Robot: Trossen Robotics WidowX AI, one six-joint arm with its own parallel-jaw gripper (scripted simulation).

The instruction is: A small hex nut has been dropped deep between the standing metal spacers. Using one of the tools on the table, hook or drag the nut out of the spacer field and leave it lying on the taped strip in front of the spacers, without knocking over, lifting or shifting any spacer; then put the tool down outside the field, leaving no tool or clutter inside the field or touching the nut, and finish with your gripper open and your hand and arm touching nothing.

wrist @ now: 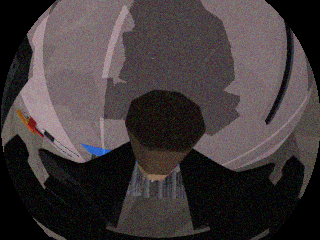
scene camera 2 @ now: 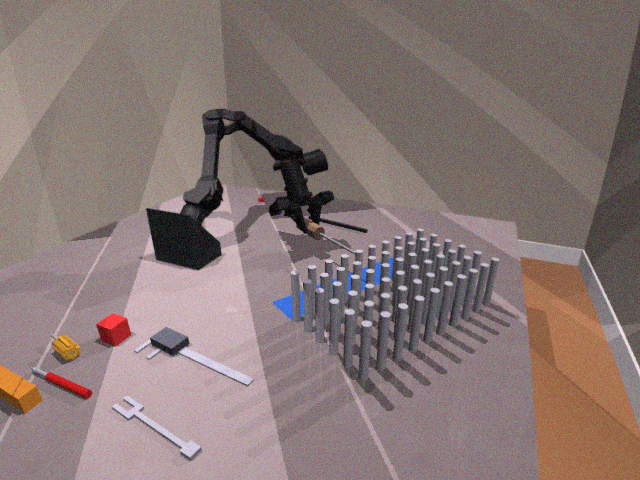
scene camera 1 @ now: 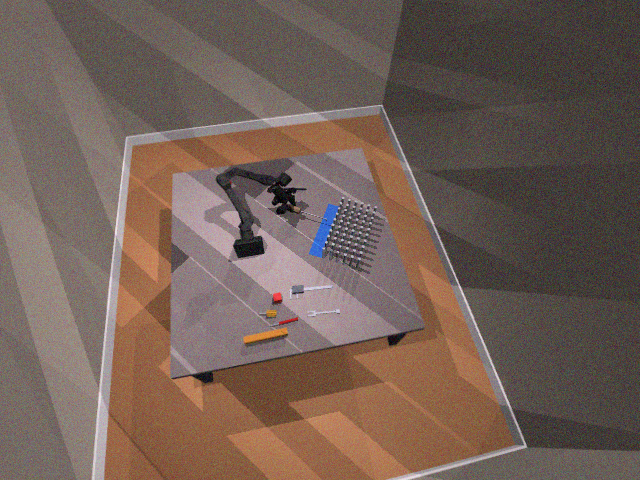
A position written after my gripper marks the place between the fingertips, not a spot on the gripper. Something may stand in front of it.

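Observation:
There is a red cube [scene camera 2: 114, 329] in the scene, and I see a grey block-headed tool [scene camera 2: 167, 340] as well. My gripper [scene camera 2: 311, 231] carries a thin hook tool [wrist: 163, 126]. The wrist view shows my gripper [wrist: 158, 146] too.

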